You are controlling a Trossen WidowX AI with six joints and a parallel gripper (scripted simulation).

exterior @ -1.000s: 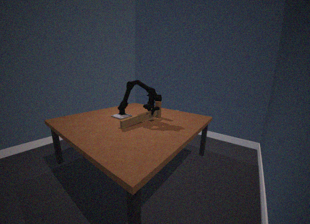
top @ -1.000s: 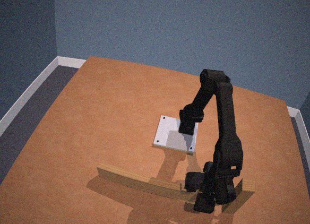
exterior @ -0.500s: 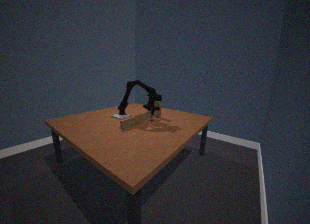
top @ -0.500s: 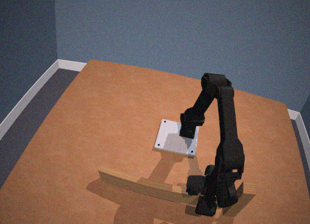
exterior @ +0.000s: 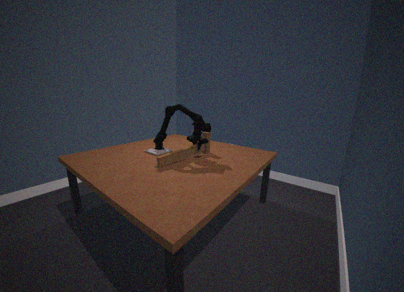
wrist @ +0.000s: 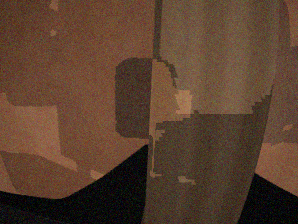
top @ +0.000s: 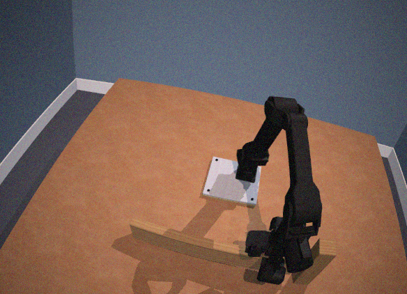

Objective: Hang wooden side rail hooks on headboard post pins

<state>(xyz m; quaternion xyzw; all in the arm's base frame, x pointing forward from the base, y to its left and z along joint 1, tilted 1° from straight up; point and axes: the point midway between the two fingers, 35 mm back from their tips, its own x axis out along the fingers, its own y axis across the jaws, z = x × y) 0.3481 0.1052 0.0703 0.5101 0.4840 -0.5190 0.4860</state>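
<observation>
The wooden headboard post lies 120 mm to the left of my gripper tip and 40 mm above it.
</observation>
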